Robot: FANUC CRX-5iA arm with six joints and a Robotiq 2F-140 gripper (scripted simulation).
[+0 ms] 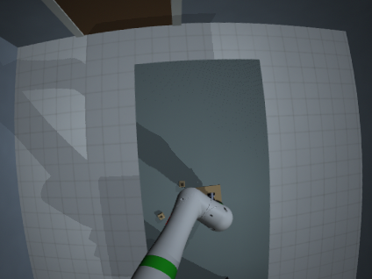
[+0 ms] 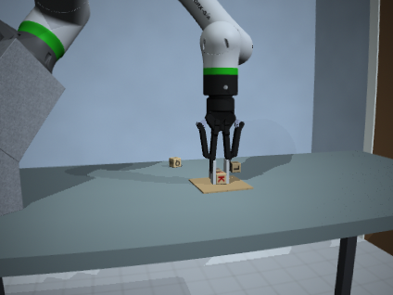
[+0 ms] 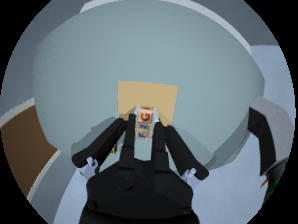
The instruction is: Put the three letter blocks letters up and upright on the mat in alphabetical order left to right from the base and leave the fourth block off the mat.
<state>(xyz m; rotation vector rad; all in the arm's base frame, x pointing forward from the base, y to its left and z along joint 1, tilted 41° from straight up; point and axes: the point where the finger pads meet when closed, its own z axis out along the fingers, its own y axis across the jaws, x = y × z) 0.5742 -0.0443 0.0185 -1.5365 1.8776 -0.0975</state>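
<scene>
My hand is 4 cm above the tan mat.
</scene>
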